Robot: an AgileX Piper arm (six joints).
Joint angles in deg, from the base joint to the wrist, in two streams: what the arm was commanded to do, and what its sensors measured. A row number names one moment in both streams.
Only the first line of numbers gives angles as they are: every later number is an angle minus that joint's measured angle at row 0.
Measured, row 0: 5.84 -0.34 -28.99 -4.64 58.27 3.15
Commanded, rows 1 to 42: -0.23 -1.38 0.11 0.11 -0.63 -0.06; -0.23 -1.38 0.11 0.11 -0.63 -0.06; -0.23 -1.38 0.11 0.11 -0.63 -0.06; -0.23 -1.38 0.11 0.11 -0.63 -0.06; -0.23 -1.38 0.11 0.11 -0.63 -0.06; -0.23 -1.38 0.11 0.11 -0.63 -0.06; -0.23 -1.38 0.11 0.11 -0.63 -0.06; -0.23 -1.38 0.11 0.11 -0.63 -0.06; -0.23 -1.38 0.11 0.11 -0.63 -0.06; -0.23 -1.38 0.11 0.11 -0.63 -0.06; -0.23 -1.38 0.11 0.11 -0.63 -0.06; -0.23 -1.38 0.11 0.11 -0.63 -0.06; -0.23 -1.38 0.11 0.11 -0.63 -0.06; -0.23 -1.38 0.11 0.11 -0.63 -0.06; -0.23 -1.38 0.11 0.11 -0.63 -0.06; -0.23 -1.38 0.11 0.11 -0.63 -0.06; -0.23 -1.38 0.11 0.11 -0.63 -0.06; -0.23 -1.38 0.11 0.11 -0.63 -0.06; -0.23 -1.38 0.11 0.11 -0.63 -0.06; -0.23 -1.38 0.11 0.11 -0.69 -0.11; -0.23 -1.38 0.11 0.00 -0.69 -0.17; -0.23 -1.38 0.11 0.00 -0.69 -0.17; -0.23 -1.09 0.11 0.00 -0.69 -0.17; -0.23 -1.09 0.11 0.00 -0.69 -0.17; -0.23 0.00 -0.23 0.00 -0.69 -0.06; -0.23 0.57 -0.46 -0.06 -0.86 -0.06; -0.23 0.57 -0.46 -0.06 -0.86 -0.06; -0.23 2.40 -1.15 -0.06 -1.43 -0.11; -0.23 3.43 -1.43 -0.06 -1.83 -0.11; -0.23 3.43 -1.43 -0.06 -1.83 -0.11; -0.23 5.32 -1.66 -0.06 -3.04 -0.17; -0.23 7.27 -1.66 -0.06 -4.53 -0.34; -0.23 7.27 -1.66 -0.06 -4.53 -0.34; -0.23 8.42 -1.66 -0.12 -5.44 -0.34; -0.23 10.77 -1.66 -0.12 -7.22 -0.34; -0.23 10.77 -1.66 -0.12 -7.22 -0.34; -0.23 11.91 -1.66 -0.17 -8.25 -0.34; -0.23 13.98 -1.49 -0.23 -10.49 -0.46; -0.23 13.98 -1.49 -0.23 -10.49 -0.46; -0.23 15.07 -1.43 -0.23 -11.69 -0.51; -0.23 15.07 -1.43 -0.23 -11.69 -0.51; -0.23 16.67 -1.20 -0.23 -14.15 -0.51
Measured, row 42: 0.00 14.78 -1.09 -0.17 -10.31 -0.17
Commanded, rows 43 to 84: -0.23 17.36 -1.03 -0.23 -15.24 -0.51; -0.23 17.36 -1.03 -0.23 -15.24 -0.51; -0.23 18.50 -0.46 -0.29 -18.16 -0.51; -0.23 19.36 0.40 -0.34 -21.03 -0.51; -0.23 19.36 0.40 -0.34 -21.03 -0.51; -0.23 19.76 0.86 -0.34 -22.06 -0.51; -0.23 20.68 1.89 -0.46 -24.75 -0.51; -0.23 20.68 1.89 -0.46 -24.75 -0.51; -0.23 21.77 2.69 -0.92 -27.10 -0.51; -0.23 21.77 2.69 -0.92 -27.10 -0.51; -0.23 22.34 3.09 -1.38 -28.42 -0.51; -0.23 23.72 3.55 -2.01 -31.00 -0.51; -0.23 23.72 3.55 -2.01 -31.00 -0.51; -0.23 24.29 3.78 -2.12 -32.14 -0.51; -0.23 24.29 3.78 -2.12 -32.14 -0.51; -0.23 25.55 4.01 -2.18 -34.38 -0.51; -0.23 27.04 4.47 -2.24 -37.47 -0.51; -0.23 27.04 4.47 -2.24 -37.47 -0.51; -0.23 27.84 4.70 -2.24 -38.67 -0.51; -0.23 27.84 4.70 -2.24 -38.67 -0.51; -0.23 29.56 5.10 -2.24 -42.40 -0.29; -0.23 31.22 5.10 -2.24 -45.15 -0.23; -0.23 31.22 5.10 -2.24 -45.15 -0.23; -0.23 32.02 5.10 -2.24 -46.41 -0.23; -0.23 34.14 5.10 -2.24 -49.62 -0.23; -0.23 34.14 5.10 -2.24 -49.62 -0.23; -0.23 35.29 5.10 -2.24 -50.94 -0.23; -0.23 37.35 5.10 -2.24 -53.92 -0.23; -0.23 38.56 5.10 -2.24 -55.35 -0.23; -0.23 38.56 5.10 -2.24 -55.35 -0.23; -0.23 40.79 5.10 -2.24 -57.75 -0.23; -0.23 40.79 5.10 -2.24 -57.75 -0.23; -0.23 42.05 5.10 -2.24 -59.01 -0.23; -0.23 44.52 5.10 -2.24 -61.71 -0.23; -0.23 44.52 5.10 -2.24 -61.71 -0.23; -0.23 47.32 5.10 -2.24 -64.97 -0.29; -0.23 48.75 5.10 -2.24 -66.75 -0.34; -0.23 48.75 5.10 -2.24 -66.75 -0.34; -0.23 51.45 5.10 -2.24 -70.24 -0.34; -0.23 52.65 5.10 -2.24 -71.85 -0.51; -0.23 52.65 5.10 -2.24 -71.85 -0.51; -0.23 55.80 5.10 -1.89 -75.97 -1.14
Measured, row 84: 0.00 52.71 5.04 -1.72 -69.96 -0.29
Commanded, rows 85 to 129: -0.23 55.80 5.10 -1.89 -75.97 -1.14; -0.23 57.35 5.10 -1.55 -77.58 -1.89; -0.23 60.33 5.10 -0.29 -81.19 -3.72; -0.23 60.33 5.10 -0.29 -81.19 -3.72; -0.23 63.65 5.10 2.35 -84.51 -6.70; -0.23 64.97 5.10 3.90 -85.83 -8.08; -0.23 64.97 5.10 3.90 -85.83 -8.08; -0.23 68.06 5.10 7.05 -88.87 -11.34; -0.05 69.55 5.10 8.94 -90.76 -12.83; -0.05 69.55 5.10 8.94 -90.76 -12.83; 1.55 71.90 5.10 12.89 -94.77 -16.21; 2.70 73.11 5.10 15.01 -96.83 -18.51; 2.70 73.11 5.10 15.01 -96.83 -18.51; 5.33 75.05 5.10 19.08 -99.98 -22.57; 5.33 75.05 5.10 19.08 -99.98 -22.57; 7.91 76.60 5.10 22.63 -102.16 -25.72; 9.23 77.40 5.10 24.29 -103.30 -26.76; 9.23 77.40 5.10 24.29 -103.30 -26.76; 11.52 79.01 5.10 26.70 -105.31 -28.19; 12.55 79.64 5.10 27.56 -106.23 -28.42; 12.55 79.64 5.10 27.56 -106.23 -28.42; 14.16 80.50 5.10 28.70 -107.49 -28.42; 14.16 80.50 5.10 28.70 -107.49 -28.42; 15.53 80.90 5.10 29.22 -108.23 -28.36; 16.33 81.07 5.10 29.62 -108.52 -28.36; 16.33 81.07 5.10 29.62 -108.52 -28.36; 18.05 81.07 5.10 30.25 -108.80 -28.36; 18.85 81.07 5.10 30.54 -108.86 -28.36; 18.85 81.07 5.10 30.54 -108.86 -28.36; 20.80 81.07 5.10 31.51 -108.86 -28.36; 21.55 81.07 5.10 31.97 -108.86 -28.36; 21.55 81.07 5.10 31.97 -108.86 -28.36; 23.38 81.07 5.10 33.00 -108.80 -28.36; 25.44 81.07 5.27 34.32 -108.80 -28.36; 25.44 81.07 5.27 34.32 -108.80 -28.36; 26.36 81.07 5.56 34.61 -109.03 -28.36; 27.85 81.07 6.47 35.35 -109.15 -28.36; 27.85 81.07 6.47 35.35 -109.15 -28.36; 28.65 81.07 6.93 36.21 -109.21 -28.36; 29.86 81.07 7.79 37.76 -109.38 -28.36; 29.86 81.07 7.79 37.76 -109.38 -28.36; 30.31 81.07 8.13 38.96 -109.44 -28.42; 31.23 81.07 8.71 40.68 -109.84 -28.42; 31.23 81.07 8.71 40.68 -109.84 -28.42; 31.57 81.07 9.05 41.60 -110.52 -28.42
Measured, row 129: 30.54 81.13 8.36 39.02 -108.86 -27.50
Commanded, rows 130 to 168: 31.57 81.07 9.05 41.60 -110.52 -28.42; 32.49 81.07 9.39 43.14 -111.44 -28.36; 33.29 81.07 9.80 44.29 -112.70 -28.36; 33.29 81.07 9.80 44.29 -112.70 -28.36; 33.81 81.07 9.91 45.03 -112.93 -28.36; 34.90 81.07 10.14 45.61 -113.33 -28.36; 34.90 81.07 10.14 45.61 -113.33 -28.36; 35.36 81.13 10.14 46.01 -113.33 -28.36; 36.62 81.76 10.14 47.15 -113.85 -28.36; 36.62 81.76 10.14 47.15 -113.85 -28.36; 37.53 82.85 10.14 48.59 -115.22 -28.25; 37.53 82.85 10.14 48.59 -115.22 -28.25; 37.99 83.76 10.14 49.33 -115.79 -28.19; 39.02 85.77 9.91 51.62 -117.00 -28.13; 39.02 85.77 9.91 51.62 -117.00 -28.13; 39.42 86.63 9.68 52.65 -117.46 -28.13; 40.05 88.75 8.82 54.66 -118.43 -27.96; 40.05 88.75 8.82 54.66 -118.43 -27.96; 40.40 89.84 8.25 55.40 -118.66 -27.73; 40.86 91.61 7.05 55.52 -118.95 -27.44; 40.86 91.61 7.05 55.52 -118.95 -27.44; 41.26 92.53 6.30 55.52 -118.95 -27.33; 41.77 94.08 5.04 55.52 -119.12 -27.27; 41.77 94.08 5.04 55.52 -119.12 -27.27; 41.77 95.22 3.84 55.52 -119.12 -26.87; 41.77 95.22 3.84 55.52 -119.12 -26.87; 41.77 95.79 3.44 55.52 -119.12 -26.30; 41.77 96.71 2.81 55.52 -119.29 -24.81; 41.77 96.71 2.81 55.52 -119.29 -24.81; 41.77 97.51 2.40 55.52 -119.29 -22.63; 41.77 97.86 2.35 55.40 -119.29 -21.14; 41.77 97.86 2.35 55.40 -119.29 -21.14; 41.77 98.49 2.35 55.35 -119.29 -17.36; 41.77 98.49 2.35 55.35 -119.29 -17.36; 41.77 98.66 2.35 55.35 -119.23 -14.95; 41.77 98.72 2.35 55.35 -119.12 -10.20; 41.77 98.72 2.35 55.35 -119.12 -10.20; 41.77 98.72 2.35 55.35 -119.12 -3.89; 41.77 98.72 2.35 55.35 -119.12 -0.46
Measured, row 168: 41.60 98.77 2.75 55.63 -118.43 -9.34
